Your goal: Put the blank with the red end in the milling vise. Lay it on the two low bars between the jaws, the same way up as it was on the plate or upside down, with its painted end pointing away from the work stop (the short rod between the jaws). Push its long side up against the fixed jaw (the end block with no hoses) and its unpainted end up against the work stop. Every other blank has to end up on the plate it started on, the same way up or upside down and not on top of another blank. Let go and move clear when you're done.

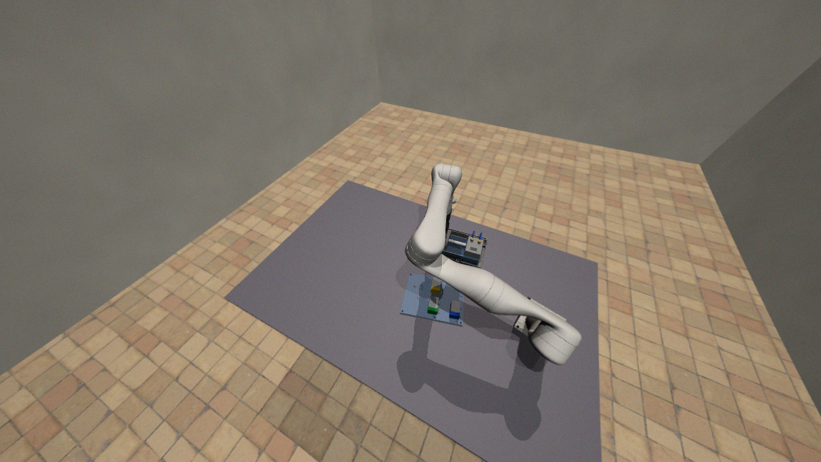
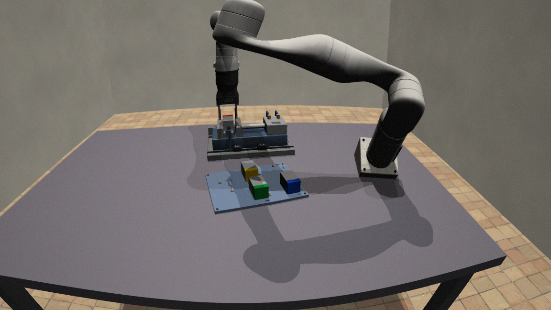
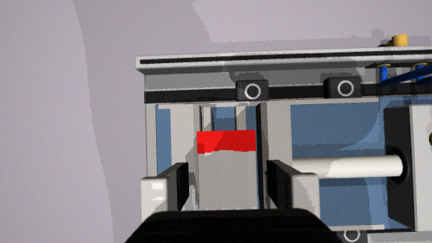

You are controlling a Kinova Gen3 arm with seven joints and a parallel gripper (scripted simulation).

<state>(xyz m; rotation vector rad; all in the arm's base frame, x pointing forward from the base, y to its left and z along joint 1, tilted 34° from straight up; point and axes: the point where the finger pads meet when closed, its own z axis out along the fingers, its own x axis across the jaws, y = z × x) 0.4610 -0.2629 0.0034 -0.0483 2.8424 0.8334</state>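
Right now the red-ended blank is 30 mm below my hand. Round my hand: work stop: 50 mm to the left, 40 mm below; then sliding jaw: 50 mm below, 40 mm behind; then fixed jaw: 50 mm below, 30 mm ahead.
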